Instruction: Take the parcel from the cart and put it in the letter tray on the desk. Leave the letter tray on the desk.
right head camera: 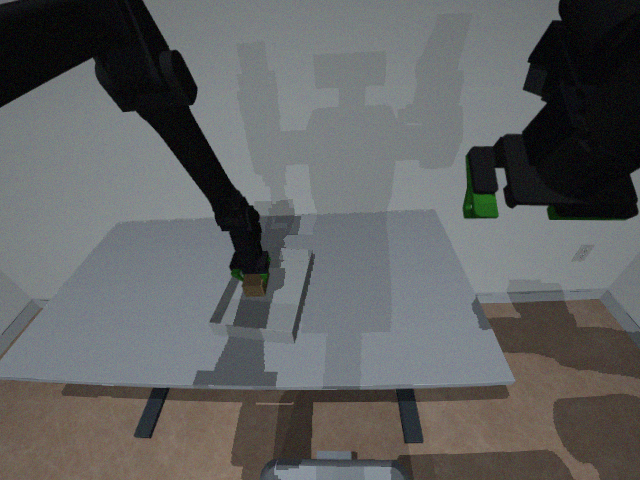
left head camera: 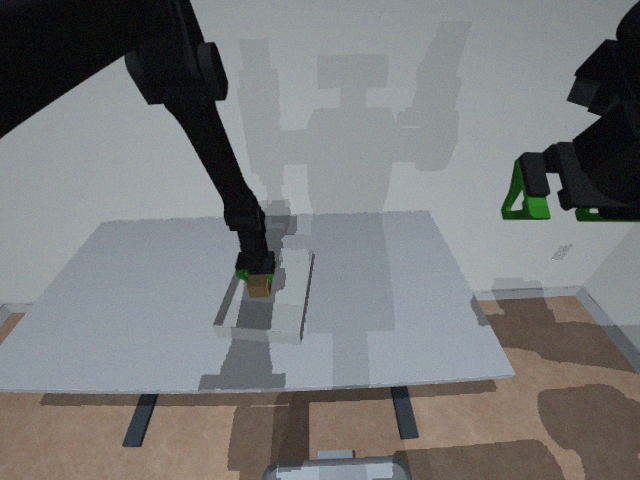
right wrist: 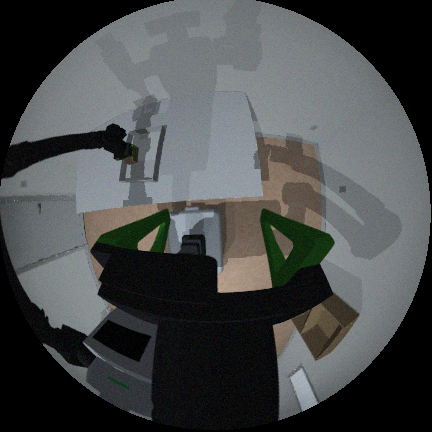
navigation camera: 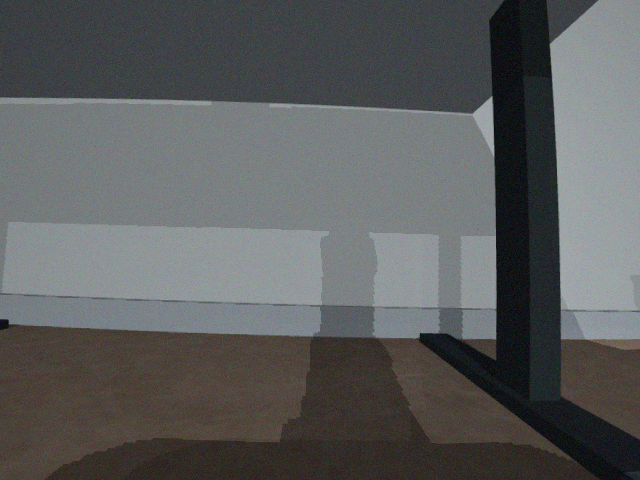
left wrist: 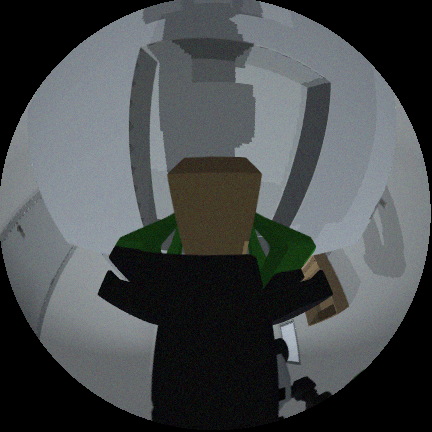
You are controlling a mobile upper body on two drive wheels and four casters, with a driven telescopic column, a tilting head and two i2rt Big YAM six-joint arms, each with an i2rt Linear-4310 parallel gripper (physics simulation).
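Places are measured from the left arm's base along level axes (x ahead, y left, z up), in centimetres.
Pixels of known places: left gripper, fingertip midpoint: (right head camera: 256,282) (left head camera: 260,282) (right wrist: 131,155) (left wrist: 214,213); right gripper, fingertip midpoint: (right head camera: 506,213) (left head camera: 540,215) (right wrist: 214,213).
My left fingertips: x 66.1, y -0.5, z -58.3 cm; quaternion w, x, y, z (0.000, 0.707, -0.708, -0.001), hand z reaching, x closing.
Observation:
For each thing: its top centre in the pictures, then the offset to it from my left fingertips. "pt": a spot on its surface instead. Level surfaces: height alone.
- brown box-shaped parcel at its top centre: (left wrist: 214,228) (left head camera: 259,274) (right head camera: 254,274) (right wrist: 128,153) dx +0.6, dy +0.0, dz +2.9 cm
- desk at its surface level: dz -10.7 cm
- dark desk leg at a spot on its surface: (navigation camera: 542,232) pt dx +7.6, dy -55.7, dz -55.1 cm
A brown box-shaped parcel (left head camera: 259,286) (right head camera: 254,285) (left wrist: 216,212) (right wrist: 132,157) is held with its lower end over the inside of the letter tray. My left gripper (left head camera: 256,279) (right head camera: 250,277) (left wrist: 214,213) is shut on the parcel and points down. The pale, shallow letter tray (left head camera: 307,294) (right head camera: 301,302) (left wrist: 317,117) (right wrist: 160,155) lies on the desk (left head camera: 423,320) (right head camera: 429,330) (right wrist: 235,160). Whether the parcel touches the tray floor I cannot tell. My right gripper (left head camera: 563,214) (right head camera: 522,212) (right wrist: 214,213) is open and empty, high at the right of the head views. The cart does not show clearly.
An open brown box (left wrist: 341,295) (right wrist: 327,327) stands behind at the right in the wrist views. The wall is behind the desk. A dark desk leg (navigation camera: 542,232) stands at the right in the navigation view, with its foot along the floor.

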